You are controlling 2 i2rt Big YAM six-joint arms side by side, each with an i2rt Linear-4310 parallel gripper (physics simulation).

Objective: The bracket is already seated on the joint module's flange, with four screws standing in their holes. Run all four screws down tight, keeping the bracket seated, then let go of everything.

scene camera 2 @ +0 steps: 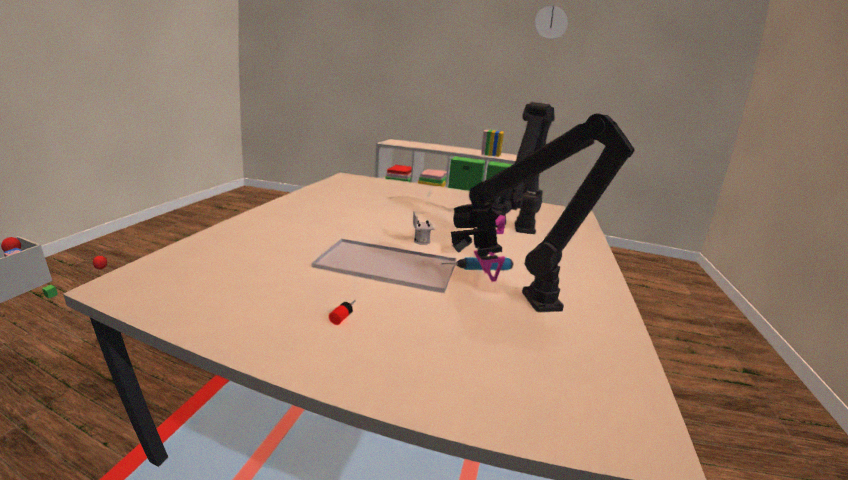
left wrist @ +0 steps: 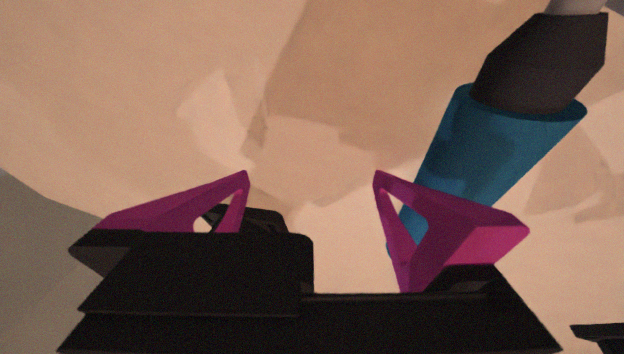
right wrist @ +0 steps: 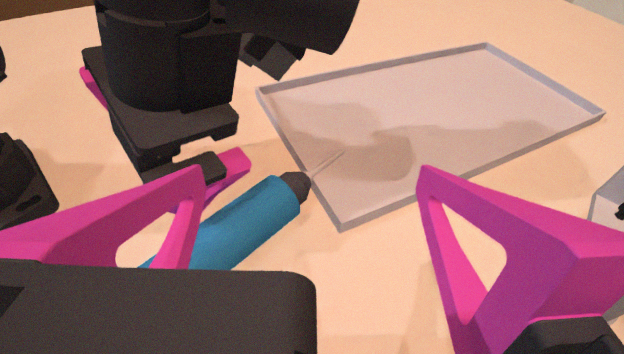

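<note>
The blue-handled screwdriver lies on the table, its shaft reaching over the tray's edge. My left gripper is open, low over the handle; in the left wrist view the handle passes beyond the finger at the picture's right, not between the fingertips. My right gripper is open and empty, farther back. The joint module stands upright behind the tray, with the pale bracket on top and small dark screws there; how deep they sit is too small to tell.
The shallow tray lies between the joint module and a short red driver-like tool. The left arm's upper links and wrist stand over the screwdriver, close to the right gripper. A shelf unit stands behind the table.
</note>
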